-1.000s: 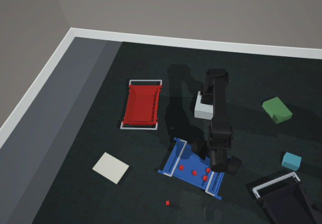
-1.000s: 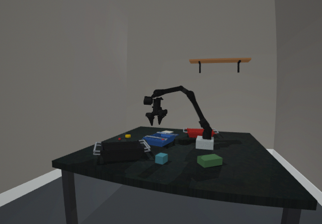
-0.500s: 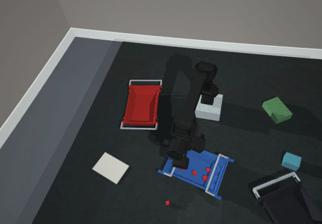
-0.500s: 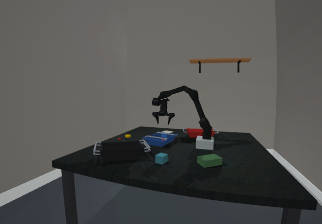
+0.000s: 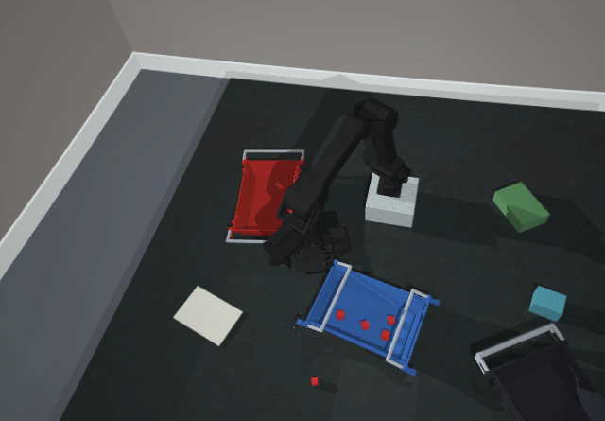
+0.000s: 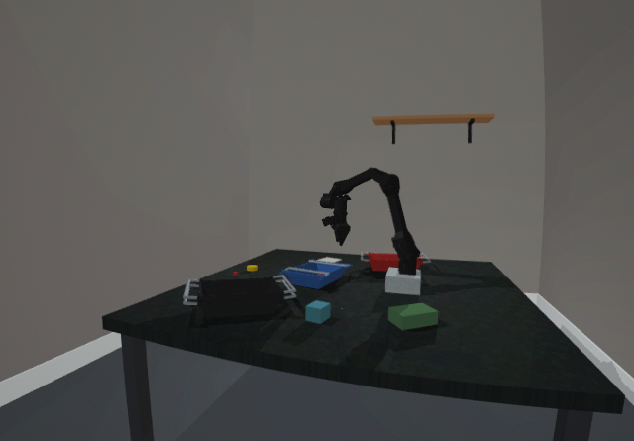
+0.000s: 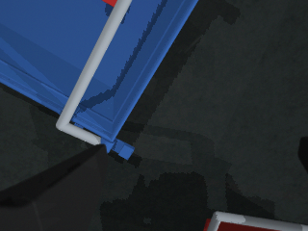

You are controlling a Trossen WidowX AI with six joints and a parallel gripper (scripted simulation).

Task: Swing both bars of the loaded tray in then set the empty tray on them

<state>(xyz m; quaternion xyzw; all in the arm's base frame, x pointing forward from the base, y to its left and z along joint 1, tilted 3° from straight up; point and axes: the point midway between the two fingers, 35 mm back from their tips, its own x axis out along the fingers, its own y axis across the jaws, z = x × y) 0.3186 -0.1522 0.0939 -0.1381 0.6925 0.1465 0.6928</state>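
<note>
The red tray is 24 cm behind my gripper tip, 19 cm to the right of it and 10 cm below it. From my gripper tip the other things lie so: small red cube (23 cm ahead, 5 cm to the left, 13 cm below); white flat plate (12 cm ahead, 25 cm to the right, 14 cm below); teal cube (7 cm behind, 55 cm to the left, 12 cm below).
</note>
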